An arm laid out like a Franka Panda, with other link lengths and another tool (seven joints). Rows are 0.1 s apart.
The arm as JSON. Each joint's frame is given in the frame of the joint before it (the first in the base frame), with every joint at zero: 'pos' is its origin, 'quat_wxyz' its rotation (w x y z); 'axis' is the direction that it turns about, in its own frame. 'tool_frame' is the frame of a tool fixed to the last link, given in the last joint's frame.
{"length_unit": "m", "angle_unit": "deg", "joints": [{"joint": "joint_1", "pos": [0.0, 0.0, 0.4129], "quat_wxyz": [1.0, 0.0, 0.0, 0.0], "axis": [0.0, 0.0, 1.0]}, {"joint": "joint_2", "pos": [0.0, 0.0, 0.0], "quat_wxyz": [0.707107, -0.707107, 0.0, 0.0], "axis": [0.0, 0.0, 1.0]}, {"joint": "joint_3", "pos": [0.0, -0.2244, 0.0], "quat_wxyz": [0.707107, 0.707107, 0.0, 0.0], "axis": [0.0, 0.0, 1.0]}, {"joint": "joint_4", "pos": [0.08, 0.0, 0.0], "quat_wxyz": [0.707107, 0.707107, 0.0, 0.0], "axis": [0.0, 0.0, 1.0]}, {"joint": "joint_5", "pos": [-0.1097, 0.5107, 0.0], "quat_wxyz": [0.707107, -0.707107, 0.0, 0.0], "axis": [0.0, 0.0, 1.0]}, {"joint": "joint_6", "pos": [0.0, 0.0, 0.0], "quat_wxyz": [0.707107, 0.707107, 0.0, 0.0], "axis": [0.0, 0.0, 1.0]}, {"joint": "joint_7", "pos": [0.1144, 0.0, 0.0], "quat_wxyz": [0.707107, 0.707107, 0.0, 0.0], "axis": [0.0, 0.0, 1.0]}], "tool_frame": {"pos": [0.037, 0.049, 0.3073], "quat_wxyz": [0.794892, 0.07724, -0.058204, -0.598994]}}
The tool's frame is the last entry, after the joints.
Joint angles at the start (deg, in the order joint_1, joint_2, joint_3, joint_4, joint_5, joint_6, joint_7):
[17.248 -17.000 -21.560 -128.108 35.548 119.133 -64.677]
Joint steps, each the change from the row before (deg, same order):
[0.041 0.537 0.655 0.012 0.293 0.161 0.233]
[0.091 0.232 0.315 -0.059 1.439 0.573 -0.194]
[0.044 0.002 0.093 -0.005 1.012 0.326 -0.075]
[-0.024 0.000 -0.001 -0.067 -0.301 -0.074 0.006]
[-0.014 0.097 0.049 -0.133 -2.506 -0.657 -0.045]
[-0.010 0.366 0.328 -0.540 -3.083 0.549 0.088]
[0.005 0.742 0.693 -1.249 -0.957 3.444 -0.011]
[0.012 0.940 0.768 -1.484 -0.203 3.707 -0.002]
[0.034 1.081 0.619 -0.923 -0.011 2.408 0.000]
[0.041 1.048 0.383 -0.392 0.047 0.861 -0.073]
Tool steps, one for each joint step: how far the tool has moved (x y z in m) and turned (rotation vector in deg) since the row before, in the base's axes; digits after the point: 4 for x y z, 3 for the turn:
[-0.0007 0.0082 -0.0056 -0.062 0.459 0.273]
[0.0025 0.0063 0.0009 0.984 -0.286 -0.363]
[0.0021 0.0027 0.0029 0.804 -0.281 -0.409]
[-0.0009 -0.0006 -0.0017 -0.253 0.123 0.141]
[-0.0061 -0.0024 -0.0098 -2.179 0.674 1.470]
[-0.0046 -0.0045 -0.0163 -3.124 0.477 1.192]
[0.0043 -0.0036 -0.0177 -2.082 -0.858 -0.709]
[0.0030 -0.0018 -0.0207 -1.554 -0.685 -0.999]
[0.0002 0.0003 -0.0186 -1.089 -0.060 -0.529]
[-0.0028 0.0020 -0.0159 -0.598 0.625 0.049]

